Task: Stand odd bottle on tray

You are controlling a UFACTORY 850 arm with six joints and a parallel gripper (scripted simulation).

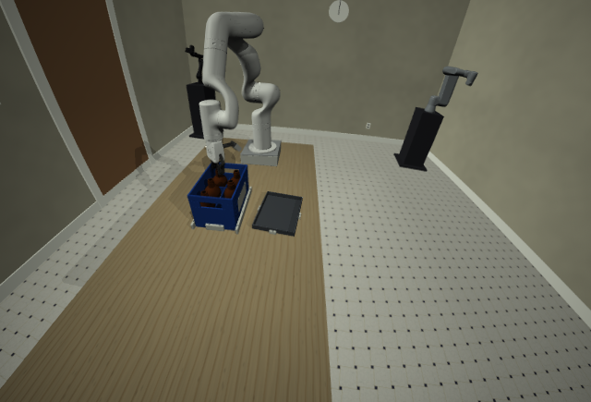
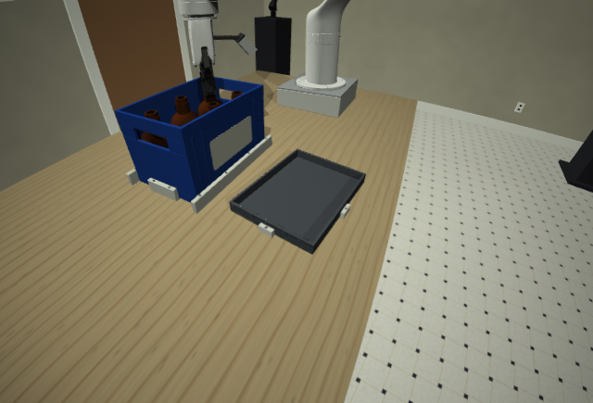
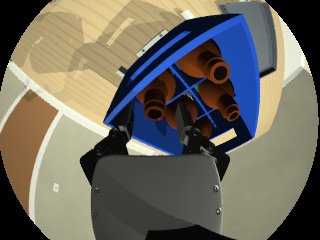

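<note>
The bottle is 7 cm ahead of my hand, 10 cm to the left of it and 8 cm below it. From my hand the other things lie so: dark grey tray 4 cm ahead, 32 cm to the left, 16 cm below; then blue crate 8 cm ahead, 6 cm to the left, 9 cm below.
</note>
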